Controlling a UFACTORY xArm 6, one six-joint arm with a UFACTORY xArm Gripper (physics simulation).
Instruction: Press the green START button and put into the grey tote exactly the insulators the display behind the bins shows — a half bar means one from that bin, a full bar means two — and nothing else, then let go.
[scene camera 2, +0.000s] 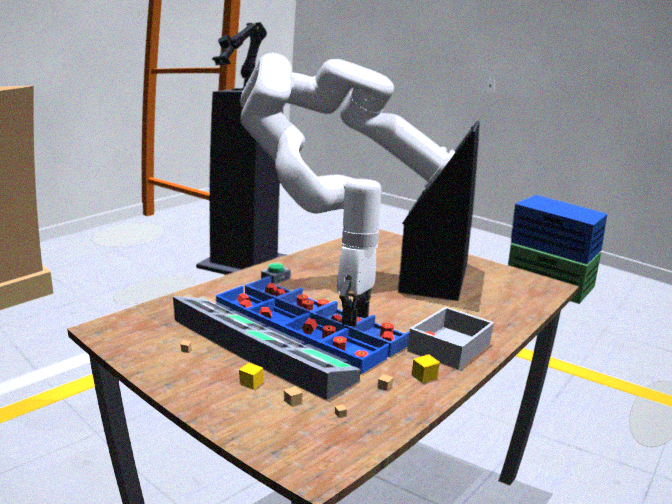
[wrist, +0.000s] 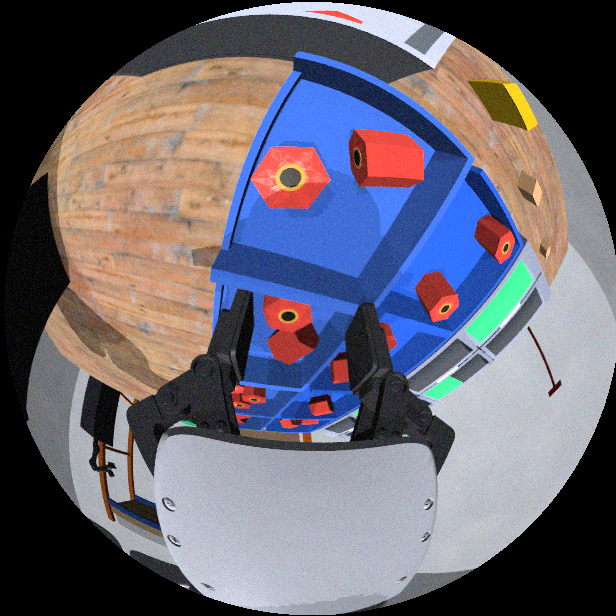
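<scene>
The blue bin tray (scene camera 2: 312, 320) holds red hexagonal insulators in several compartments. My gripper (scene camera 2: 351, 313) is lowered into a back-row compartment near the tray's right end. In the wrist view the gripper (wrist: 298, 330) is open, and its fingers straddle two red insulators (wrist: 289, 330), one upright and one tipped beneath it. The grey tote (scene camera 2: 451, 336) stands right of the tray, with a small red piece (scene camera 2: 429, 332) inside it. The display (scene camera 2: 265, 341) shows green bars (scene camera 2: 324, 356). The green START button (scene camera 2: 276, 267) is behind the tray's left end.
A black wedge panel (scene camera 2: 442, 227) stands close behind the gripper to the right. Two yellow cubes (scene camera 2: 251, 375) (scene camera 2: 425, 367) and several small wooden cubes (scene camera 2: 293, 395) lie on the table in front of the display. Blue and green crates (scene camera 2: 559, 244) are stacked off the table's right corner.
</scene>
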